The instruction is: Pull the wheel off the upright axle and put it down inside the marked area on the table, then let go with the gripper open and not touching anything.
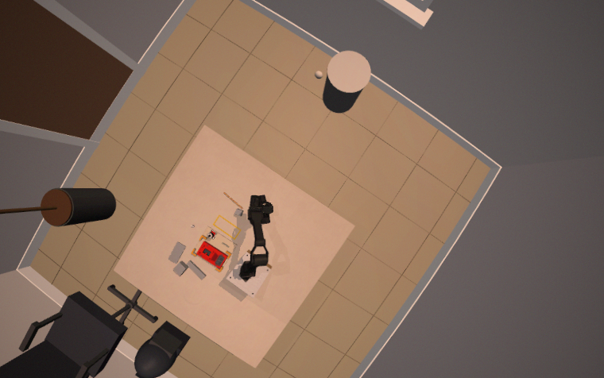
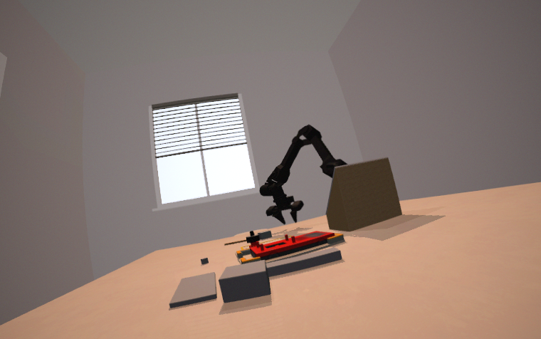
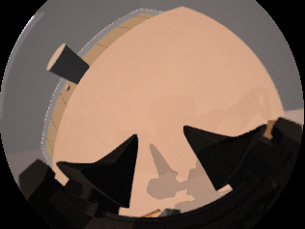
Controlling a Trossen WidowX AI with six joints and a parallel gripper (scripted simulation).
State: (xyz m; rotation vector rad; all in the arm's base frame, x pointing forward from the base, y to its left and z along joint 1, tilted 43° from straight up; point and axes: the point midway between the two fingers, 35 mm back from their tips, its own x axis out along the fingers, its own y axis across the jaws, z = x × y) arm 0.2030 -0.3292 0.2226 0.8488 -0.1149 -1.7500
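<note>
My gripper tip is now 170 mm to the right of the grey cube, 140 mm short of it and 10 mm above it. Round my gripper tip: black wheel 420 mm to the left, 170 mm ahead, 20 mm above.
</note>
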